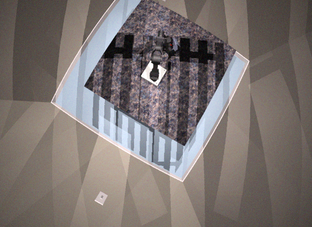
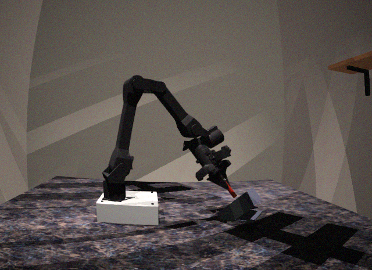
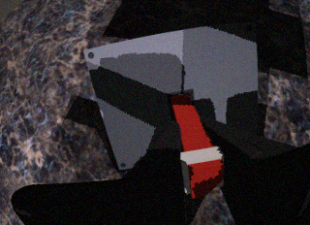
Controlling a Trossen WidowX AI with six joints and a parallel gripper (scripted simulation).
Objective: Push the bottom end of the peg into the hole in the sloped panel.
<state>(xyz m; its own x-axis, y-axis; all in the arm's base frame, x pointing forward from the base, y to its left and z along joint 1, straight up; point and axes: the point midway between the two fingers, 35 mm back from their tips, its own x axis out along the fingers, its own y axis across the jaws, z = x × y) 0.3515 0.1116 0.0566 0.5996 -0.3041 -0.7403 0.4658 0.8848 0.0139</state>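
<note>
My gripper tip is now 4 cm short of the grey sloped panel, 2 cm to the left of it and 6 cm above it. From my gripper tip the other things lie so: red peg: 1 cm behind, 1 cm to the left, 1 cm above.
</note>
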